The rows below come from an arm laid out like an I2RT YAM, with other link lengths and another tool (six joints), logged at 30 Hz.
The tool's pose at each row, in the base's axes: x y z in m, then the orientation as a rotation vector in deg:
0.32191 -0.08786 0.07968 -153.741 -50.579 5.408
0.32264 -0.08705 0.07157 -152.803 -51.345 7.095
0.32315 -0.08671 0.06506 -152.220 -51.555 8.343
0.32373 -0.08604 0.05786 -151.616 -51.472 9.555
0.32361 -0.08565 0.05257 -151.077 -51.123 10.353
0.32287 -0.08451 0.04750 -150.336 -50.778 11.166
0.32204 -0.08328 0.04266 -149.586 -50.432 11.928
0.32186 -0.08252 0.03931 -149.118 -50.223 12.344
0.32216 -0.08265 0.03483 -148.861 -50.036 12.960
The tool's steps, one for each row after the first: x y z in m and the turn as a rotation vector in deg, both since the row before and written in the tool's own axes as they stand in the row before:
0.00078 0.00235 0.00780 0.943 -1.053 -0.538
0.00048 0.00219 0.00614 0.692 -0.741 -0.141
0.00080 0.00229 0.00684 0.786 -0.658 0.037
0.00015 0.00152 0.00508 0.733 -0.344 0.175
0.00015 0.00060 0.00521 0.915 -0.315 0.120
0.00016 0.00047 0.00504 0.912 -0.283 0.113
0.00039 0.00067 0.00335 0.557 -0.140 0.059
0.00026 0.00207 0.00398 0.389 -0.326 0.134

